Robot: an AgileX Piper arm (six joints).
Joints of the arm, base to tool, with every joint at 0 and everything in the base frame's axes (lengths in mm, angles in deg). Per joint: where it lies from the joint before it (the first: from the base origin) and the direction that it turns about. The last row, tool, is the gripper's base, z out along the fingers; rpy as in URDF.
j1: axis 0 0 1 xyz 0.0 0.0 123.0
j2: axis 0 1 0 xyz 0.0 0.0 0.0
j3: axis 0 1 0 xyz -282.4 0.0 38.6
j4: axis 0.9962 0 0.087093 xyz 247.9 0.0 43.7
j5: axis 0 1 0 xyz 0.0 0.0 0.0
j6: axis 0.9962 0 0.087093 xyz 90.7 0.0 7.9
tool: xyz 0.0 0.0 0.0 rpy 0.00 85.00 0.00
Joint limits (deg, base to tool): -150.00..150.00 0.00..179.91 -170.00..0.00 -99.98..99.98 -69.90..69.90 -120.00..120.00
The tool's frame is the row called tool.
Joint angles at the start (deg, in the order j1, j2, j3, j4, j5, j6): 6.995 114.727 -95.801 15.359 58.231 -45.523
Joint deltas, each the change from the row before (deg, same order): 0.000 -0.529 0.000 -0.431 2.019 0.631; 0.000 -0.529 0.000 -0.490 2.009 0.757; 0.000 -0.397 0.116 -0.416 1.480 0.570; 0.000 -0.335 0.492 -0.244 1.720 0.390; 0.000 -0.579 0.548 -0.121 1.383 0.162; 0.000 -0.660 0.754 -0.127 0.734 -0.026; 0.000 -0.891 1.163 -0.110 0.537 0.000; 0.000 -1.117 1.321 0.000 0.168 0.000; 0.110 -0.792 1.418 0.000 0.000 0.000; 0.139 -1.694 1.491 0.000 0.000 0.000; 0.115 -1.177 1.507 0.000 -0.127 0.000; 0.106 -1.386 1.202 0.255 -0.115 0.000
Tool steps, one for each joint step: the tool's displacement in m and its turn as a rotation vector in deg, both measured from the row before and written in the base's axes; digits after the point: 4 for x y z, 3 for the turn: -0.0041 -0.0006 0.0029 -0.294 1.537 0.029; -0.0042 -0.0008 0.0029 -0.344 1.552 -0.101; -0.0033 -0.0007 0.0017 -0.336 1.247 -0.091; -0.0044 -0.0006 -0.0005 -0.292 1.890 0.086; -0.0045 -0.0005 0.0012 -0.178 1.336 0.192; -0.0042 -0.0006 0.0010 -0.187 0.785 0.221; -0.0053 -0.0007 0.0007 -0.175 0.779 0.147; -0.0056 -0.0007 0.0016 -0.036 0.366 0.038; -0.0050 0.0001 -0.0011 -0.077 0.621 0.110; -0.0072 0.0000 0.0046 0.025 -0.201 0.139; -0.0059 0.0000 0.0009 -0.033 0.204 0.086; -0.0059 0.0003 0.0037 0.277 -0.262 0.018
